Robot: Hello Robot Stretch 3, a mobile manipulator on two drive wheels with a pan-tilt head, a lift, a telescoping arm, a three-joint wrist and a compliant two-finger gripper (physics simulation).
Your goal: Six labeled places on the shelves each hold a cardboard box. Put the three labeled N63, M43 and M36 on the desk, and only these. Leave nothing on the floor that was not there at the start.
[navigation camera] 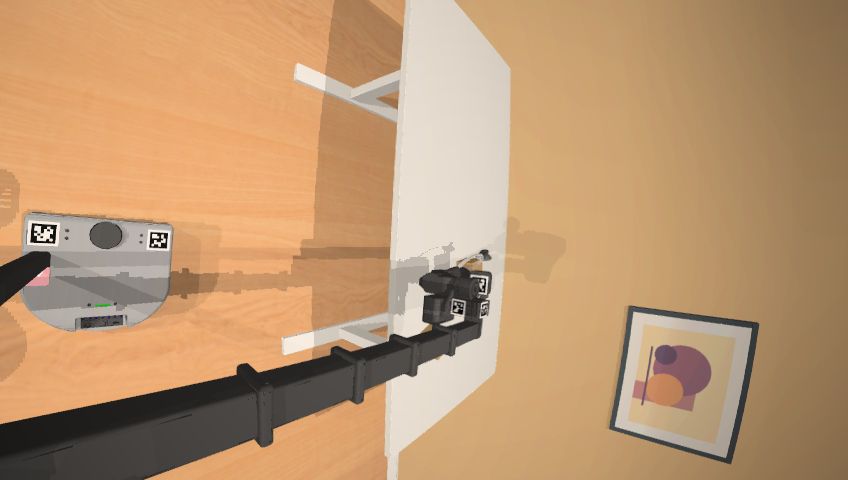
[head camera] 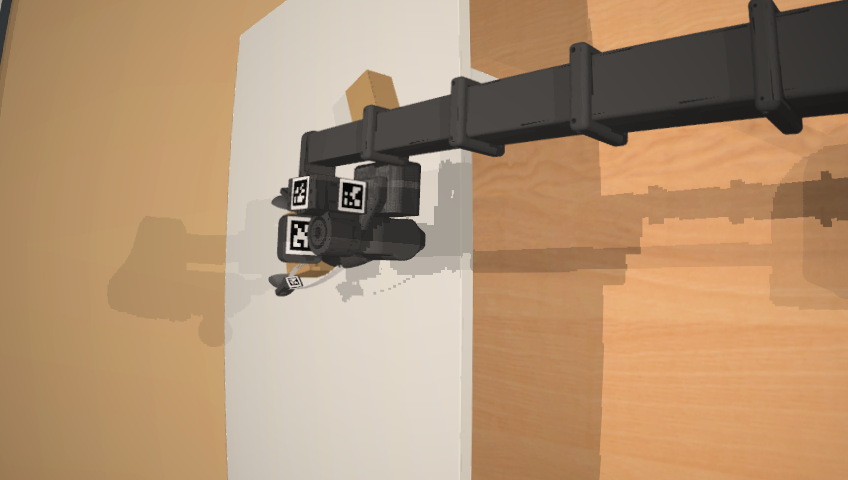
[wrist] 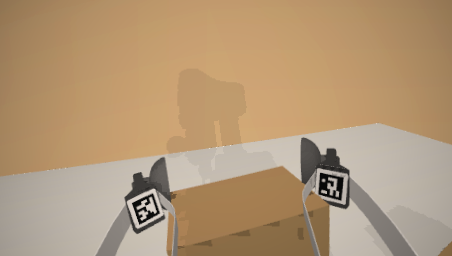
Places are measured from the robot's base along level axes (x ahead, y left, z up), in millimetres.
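Pixels of known places: gripper, fingertip midpoint: (head camera: 277, 241); robot's base at its link origin: (navigation camera: 106, 234).
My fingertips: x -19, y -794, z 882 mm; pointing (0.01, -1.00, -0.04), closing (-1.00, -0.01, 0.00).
Observation:
Ahead of a thing's pixels: the offset from my fingertips to its middle. Level surfaces: height alone.
My gripper (head camera: 279, 242) (navigation camera: 484, 282) (wrist: 235, 164) is shut on a large brown cardboard box {dx +0, dy +43, dz -30 mm} (head camera: 305, 270) (navigation camera: 469, 263) (wrist: 240, 207), whose top and near face show between the fingers in the wrist view. The gripper and box are over the white desk {dz -162 mm} (head camera: 345, 386) (navigation camera: 458, 148) (wrist: 60, 210), towards its wall side. The wrist hides most of the held box in the head view, and I cannot tell whether its underside touches the desk. A second cardboard box {dx -222, dy +31, dz -137 mm} (head camera: 370, 92) (wrist: 446, 250) stands on the desk, partly behind the arm. No labels or shelves show.
The extended arm (head camera: 517, 95) (navigation camera: 309, 380) reaches across the desk's front edge. The wall (head camera: 119, 148) (navigation camera: 583, 178) (wrist: 300, 65) rises behind the desk and bears a framed picture (navigation camera: 690, 380). Desk legs (navigation camera: 333, 86) stand on the wooden floor. My base (navigation camera: 101, 261) is in front of the desk.

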